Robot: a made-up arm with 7 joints.
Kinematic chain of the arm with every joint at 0, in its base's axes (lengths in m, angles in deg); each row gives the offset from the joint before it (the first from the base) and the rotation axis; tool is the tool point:
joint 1: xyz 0 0 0.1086 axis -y
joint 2: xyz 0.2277 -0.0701 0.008 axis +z
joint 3: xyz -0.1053 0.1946 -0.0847 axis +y
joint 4: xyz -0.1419 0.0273 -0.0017 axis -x
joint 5: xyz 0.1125 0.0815 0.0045 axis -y
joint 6: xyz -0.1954 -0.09 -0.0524 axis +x
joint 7: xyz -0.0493 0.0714 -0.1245 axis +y
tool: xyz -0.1 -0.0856 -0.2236
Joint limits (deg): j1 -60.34..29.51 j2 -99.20..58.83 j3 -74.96..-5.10 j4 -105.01..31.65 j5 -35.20..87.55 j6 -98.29..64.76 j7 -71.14..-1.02
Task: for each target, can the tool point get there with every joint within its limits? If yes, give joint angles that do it. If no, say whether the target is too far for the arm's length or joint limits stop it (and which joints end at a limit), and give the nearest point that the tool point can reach.
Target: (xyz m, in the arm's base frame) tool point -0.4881 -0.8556 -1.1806
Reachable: no: too far | nearest point -0.1057 -0.3282 -0.6708 | short by 0.827 m
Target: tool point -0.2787 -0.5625 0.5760
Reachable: no: joint limits stop it (at a limit: joint 1, joint 2, joint 3, joint 4, joint 7) | nearest point -0.2320 -0.4321 0.4467 | short by 0.189 m
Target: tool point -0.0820 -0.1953 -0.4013
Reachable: yes | joints -48.21 -68.36 -64.31 -23.58 7.37 -54.30 -38.22
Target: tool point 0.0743 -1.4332 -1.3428
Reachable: no: too far | nearest point 0.1188 -0.4256 -0.6453 | short by 1.226 m
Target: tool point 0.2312 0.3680 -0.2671
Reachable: yes | joints -27.71 14.22 -23.78 -60.06 70.54 -22.62 -41.53
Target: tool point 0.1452 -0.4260 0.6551
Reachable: no: joint limits stop it (at a limit: joint 1, joint 2, joint 3, joint 5) | nearest point 0.2450 -0.3588 0.5008 | short by 0.196 m
